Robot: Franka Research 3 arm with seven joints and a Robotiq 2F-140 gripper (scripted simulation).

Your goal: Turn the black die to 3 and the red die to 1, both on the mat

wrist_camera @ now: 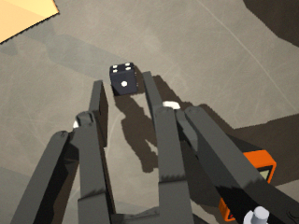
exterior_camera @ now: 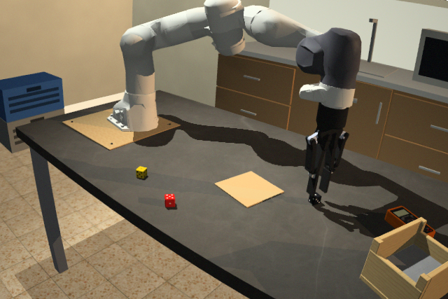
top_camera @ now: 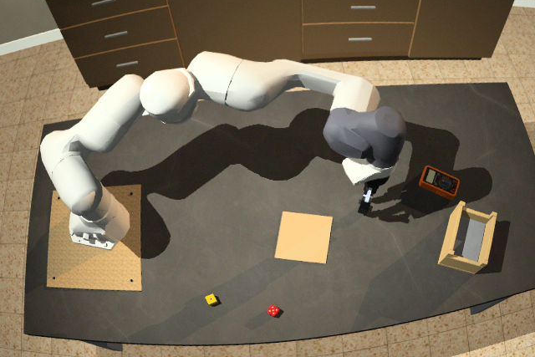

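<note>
Now: the black die 5 cm below my hand. From my hand the other things lie so: wooden box (30 cm ahead, 17 cm to the right, 2 cm below); tan mat (18 cm behind, 6 cm to the right, 6 cm below); orange multimeter (26 cm ahead, 4 cm to the left, 5 cm below).
</note>
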